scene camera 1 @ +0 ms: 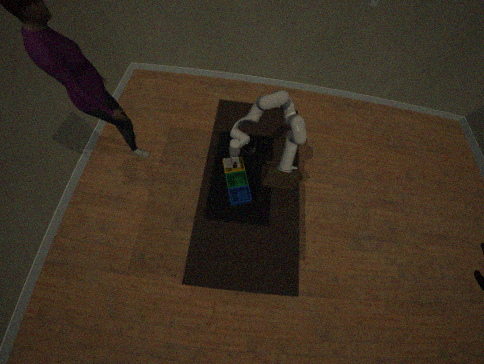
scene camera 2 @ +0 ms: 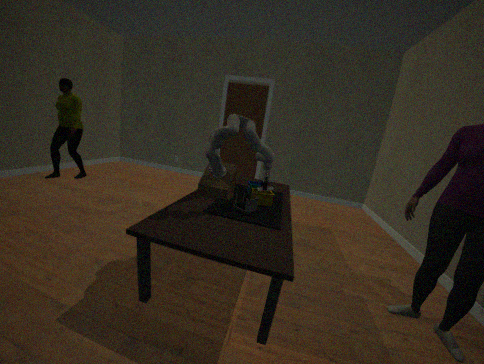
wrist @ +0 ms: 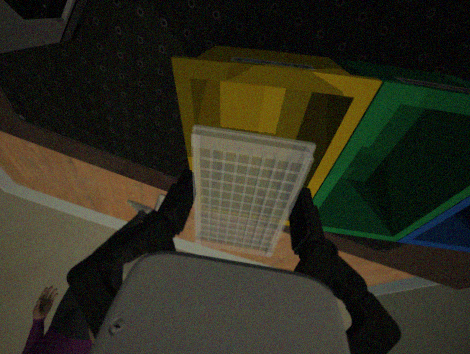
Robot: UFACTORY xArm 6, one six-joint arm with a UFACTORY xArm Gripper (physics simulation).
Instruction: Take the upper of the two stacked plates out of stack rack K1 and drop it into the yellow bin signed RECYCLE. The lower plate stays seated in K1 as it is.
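Frame: origin at the arm's base, x left, y up, z ahead, level; millimetres.
Seen in the pictures: gripper, between the fingertips: point(scene camera 1: 233, 162) point(scene camera 2: 263, 188) point(wrist: 244, 189); arm's base, origin of its link: point(scene camera 1: 284, 169) point(scene camera 2: 219, 172).
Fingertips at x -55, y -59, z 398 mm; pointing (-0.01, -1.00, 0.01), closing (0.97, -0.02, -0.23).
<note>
Pixels of each thing's top centre, then the offset from my fingertips to it. "pt": a spot on its surface instead. Level surfaces: height alone.
- yellow bin, a spot on its surface: point(wrist: 252, 107) pt dx -9, dy -120, dz -17 mm
- grey rack part, a spot on its surface: point(wrist: 35, 35) pt dx -226, dy -73, dz -30 mm
- green bin, centre of its top: point(wrist: 393, 191) point(scene camera 1: 236, 179) point(scene camera 2: 260, 187) dx +132, dy -26, dz -33 mm
- black mat, height of its surface: dy -126 mm
- dark table, height of its surface: dy -139 mm
My gripper point(scene camera 1: 234, 162) point(wrist: 244, 189) is shut on a clear, pale gridded plate point(wrist: 252, 192), with one black finger at each long side. In the wrist view the plate covers part of the yellow bin point(scene camera 1: 227, 169) point(scene camera 2: 266, 199) point(wrist: 252, 107). In scene camera 2 the gripper is right above that bin, close over its rim. The bin's sign is too dark and slanted to read. A grey rack part point(wrist: 35, 35) shows at the wrist view's top left corner. Its label is out of sight, and the lower plate in K1 cannot be made out.
A green bin point(scene camera 1: 236, 180) point(wrist: 362, 145) adjoins the yellow one, and a blue bin point(scene camera 1: 240, 195) point(wrist: 450, 227) follows it. The bins stand on a black mat point(scene camera 1: 260, 212) on a dark table point(scene camera 1: 240, 255) point(scene camera 2: 215, 245). Grey fixtures point(scene camera 2: 245, 201) stand beside the yellow bin. People stand away from the table.
</note>
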